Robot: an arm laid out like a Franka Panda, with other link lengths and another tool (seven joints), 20 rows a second.
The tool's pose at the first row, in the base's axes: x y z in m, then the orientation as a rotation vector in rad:
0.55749 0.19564 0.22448 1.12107 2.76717 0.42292
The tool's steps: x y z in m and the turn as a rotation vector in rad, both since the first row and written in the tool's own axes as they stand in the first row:
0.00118 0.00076 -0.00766 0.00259 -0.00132 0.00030
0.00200 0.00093 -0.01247 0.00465 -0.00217 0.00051
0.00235 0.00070 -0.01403 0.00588 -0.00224 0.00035
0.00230 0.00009 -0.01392 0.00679 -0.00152 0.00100
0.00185 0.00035 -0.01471 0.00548 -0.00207 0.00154
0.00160 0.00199 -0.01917 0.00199 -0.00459 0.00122
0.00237 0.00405 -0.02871 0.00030 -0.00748 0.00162
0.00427 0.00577 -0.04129 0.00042 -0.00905 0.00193
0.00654 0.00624 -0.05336 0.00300 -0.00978 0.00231
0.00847 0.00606 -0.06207 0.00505 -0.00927 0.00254
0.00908 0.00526 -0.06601 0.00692 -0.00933 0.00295
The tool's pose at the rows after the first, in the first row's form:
0.55547 0.19538 0.23200 1.12194 2.76725 0.41860
0.55394 0.19506 0.23662 1.12261 2.76749 0.41529
0.55319 0.19482 0.23803 1.12264 2.76814 0.41358
0.55285 0.19439 0.23774 1.12384 2.76894 0.41292
0.55317 0.19409 0.23858 1.12427 2.76755 0.41437
0.55346 0.19410 0.24333 1.12280 2.76372 0.41730
0.55218 0.19405 0.25304 1.12272 2.76019 0.41765
0.54919 0.19392 0.26552 1.12303 2.75877 0.41646
0.54523 0.19329 0.27714 1.12406 2.75931 0.41257
0.54182 0.19269 0.28536 1.12489 2.76070 0.41020
0.53999 0.19174 0.28887 1.12588 2.76143 0.40771

